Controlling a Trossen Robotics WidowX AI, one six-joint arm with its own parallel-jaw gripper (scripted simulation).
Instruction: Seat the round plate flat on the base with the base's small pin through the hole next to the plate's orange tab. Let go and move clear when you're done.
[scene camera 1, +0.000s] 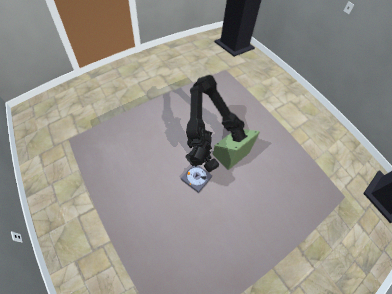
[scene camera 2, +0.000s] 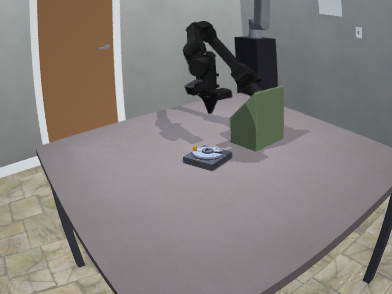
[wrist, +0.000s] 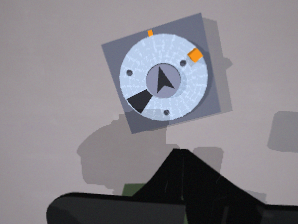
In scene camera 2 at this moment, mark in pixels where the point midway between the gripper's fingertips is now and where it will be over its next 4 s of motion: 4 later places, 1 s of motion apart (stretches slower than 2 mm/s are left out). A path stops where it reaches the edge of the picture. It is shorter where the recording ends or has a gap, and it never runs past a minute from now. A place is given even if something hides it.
My gripper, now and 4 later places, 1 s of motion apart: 210, 113; 196, 143; 194, 147; 192, 149; 193, 151
